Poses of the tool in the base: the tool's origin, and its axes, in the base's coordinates. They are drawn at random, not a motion.
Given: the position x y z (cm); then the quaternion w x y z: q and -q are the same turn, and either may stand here.
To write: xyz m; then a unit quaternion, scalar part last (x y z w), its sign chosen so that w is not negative. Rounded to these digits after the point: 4 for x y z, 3 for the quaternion.
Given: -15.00 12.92 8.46 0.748 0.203 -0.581 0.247
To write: -0.1500 0.1292 0.0846 0.203 -0.581 0.247 0.748
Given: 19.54 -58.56 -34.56 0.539 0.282 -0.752 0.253
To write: 0.1954 -0.5856 -0.3456 0.282 -0.752 0.253 0.539
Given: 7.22 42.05 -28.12 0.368 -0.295 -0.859 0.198
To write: 0.0722 0.4205 -0.2812 -0.295 -0.859 0.198 0.368
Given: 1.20 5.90 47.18 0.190 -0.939 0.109 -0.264
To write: 0.0120 0.0590 0.4718 -0.939 0.109 -0.264 0.190
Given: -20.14 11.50 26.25 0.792 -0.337 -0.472 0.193
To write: -0.2014 0.1150 0.2625 -0.337 -0.472 0.193 0.792
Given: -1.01 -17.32 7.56 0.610 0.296 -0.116 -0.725
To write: -0.0101 -0.1732 0.0756 0.296 -0.116 -0.725 0.610
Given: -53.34 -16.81 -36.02 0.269 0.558 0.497 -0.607
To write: -0.5334 -0.1681 -0.3602 0.558 0.497 -0.607 0.269
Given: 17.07 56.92 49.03 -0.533 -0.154 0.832 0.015
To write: 0.1707 0.5692 0.4903 0.154 -0.832 -0.015 0.533
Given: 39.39 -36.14 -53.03 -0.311 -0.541 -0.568 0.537
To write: 0.3939 -0.3614 -0.5303 0.541 0.568 -0.537 0.311
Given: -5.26 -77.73 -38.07 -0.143 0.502 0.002 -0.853
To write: -0.0526 -0.7773 -0.3807 -0.502 -0.002 0.853 0.143
